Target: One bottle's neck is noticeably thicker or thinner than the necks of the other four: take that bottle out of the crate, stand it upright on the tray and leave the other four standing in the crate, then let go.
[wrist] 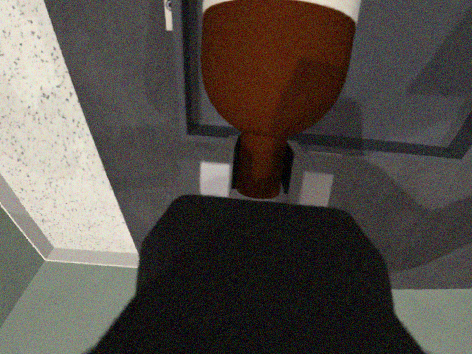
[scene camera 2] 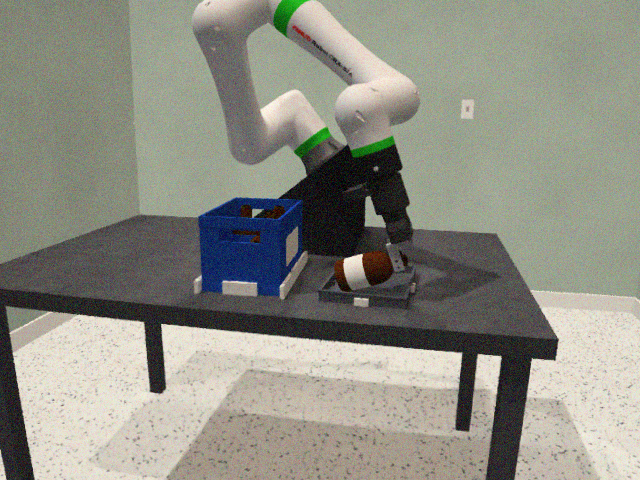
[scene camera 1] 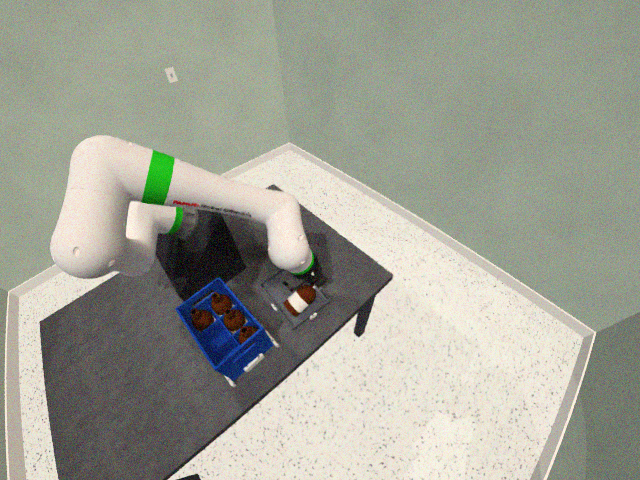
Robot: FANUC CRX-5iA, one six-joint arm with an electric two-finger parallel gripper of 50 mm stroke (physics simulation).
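Pixels of known places: gripper, fingertip midpoint: [wrist: 260,155] [scene camera 2: 400,268] [scene camera 1: 316,286]; arm's base, origin of the base link: [scene camera 2: 327,162] [scene camera 1: 187,222].
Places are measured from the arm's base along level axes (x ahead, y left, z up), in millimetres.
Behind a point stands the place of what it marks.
Note:
A brown bottle with a white label [scene camera 1: 297,303] @(x 515, y 119, z -166 mm) [scene camera 2: 357,271] @(x 536, y 133, z -184 mm) [wrist: 275,65] @(x 507, y 163, z -147 mm) is tilted well over at the tray [scene camera 1: 276,291] @(x 376, y 115, z -246 mm) [scene camera 2: 382,300] @(x 568, y 190, z -236 mm) [wrist: 420,120] @(x 369, y 236, z -246 mm). Its base end is low at the tray's left part in scene view 2, and its neck end points right and slightly up. My gripper [scene camera 2: 395,259] @(x 511, y 225, z -179 mm) [wrist: 260,155] @(x 511, y 225, z -179 mm) is shut on this bottle's neck, one finger on each side. The gripper leans. Whether the base touches the tray is hard to tell. Other brown bottles [scene camera 1: 221,303] @(x 334, y -86, z -126 mm) [scene camera 1: 200,319] @(x 333, y -176, z -124 mm) [scene camera 1: 233,319] @(x 418, y -89, z -124 mm) [scene camera 1: 248,334] @(x 508, y -83, z -104 mm) stand in the blue crate [scene camera 1: 240,364] @(x 538, y -164, z -178 mm) [scene camera 2: 237,266] @(x 538, y -135, z -187 mm); their necks are small and dark from above.
The crate stands left of the tray in scene view 2, with white blocks [scene camera 2: 239,288] @(x 550, y -128, z -234 mm) at its foot. A small white block [scene camera 2: 361,302] @(x 571, y 145, z -242 mm) sits at the tray's front wall. The black robot pedestal [scene camera 2: 336,222] @(x 179, y 49, z -152 mm) is behind them. The dark table's front edge [scene camera 2: 258,317] @(x 653, y -59, z -257 mm) runs near both.

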